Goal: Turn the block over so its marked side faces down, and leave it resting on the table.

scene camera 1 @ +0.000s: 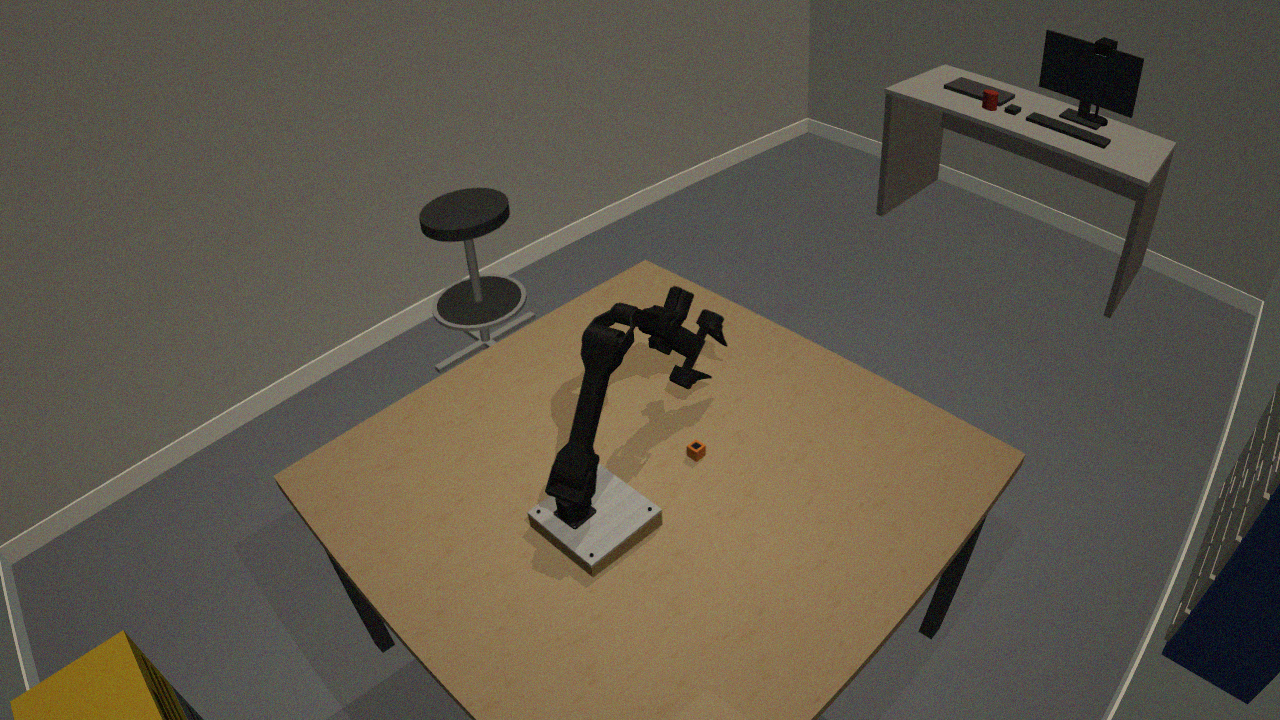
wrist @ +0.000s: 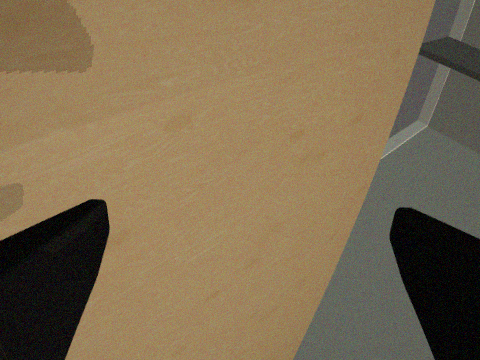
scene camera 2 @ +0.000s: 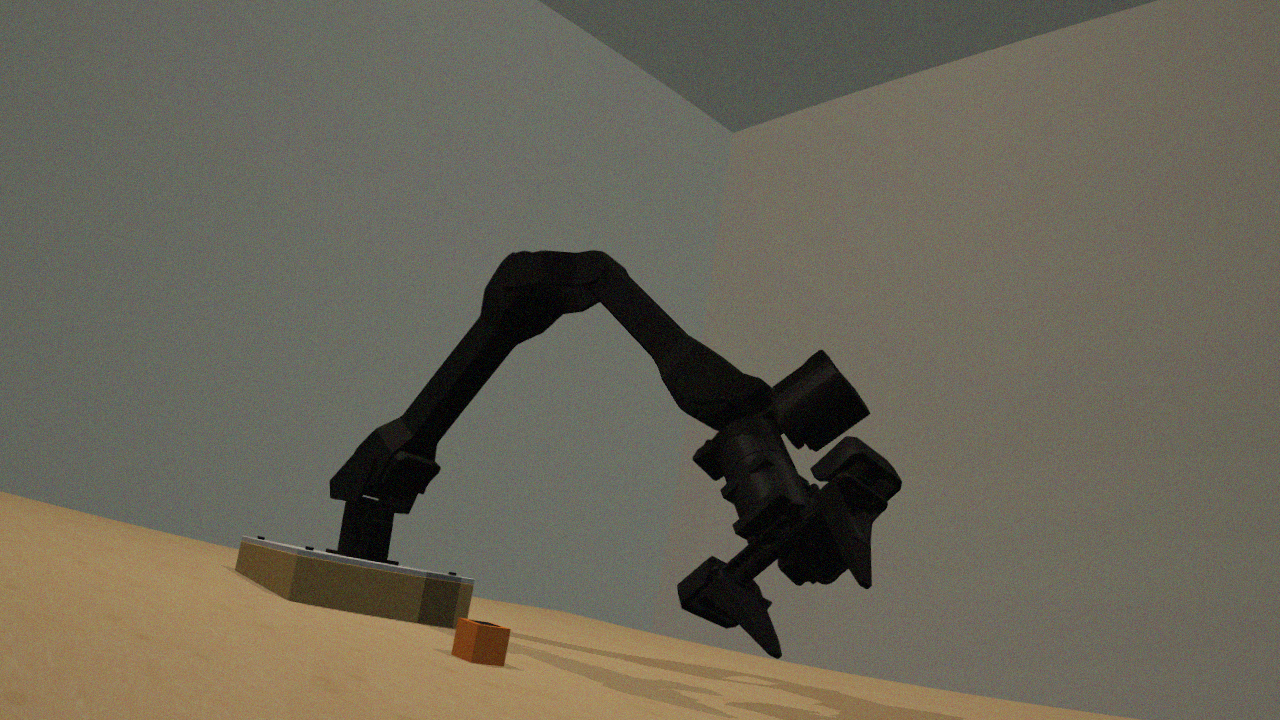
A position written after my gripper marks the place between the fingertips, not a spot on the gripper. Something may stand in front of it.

Note:
My gripper (scene camera 2: 819, 622) is open and holds nothing. Further things: an orange block (scene camera 2: 478, 642).
My gripper is seen too in scene camera 1 (scene camera 1: 718, 361) and in the wrist view (wrist: 252, 219). The wrist view does not show the orange block: it is out of frame.

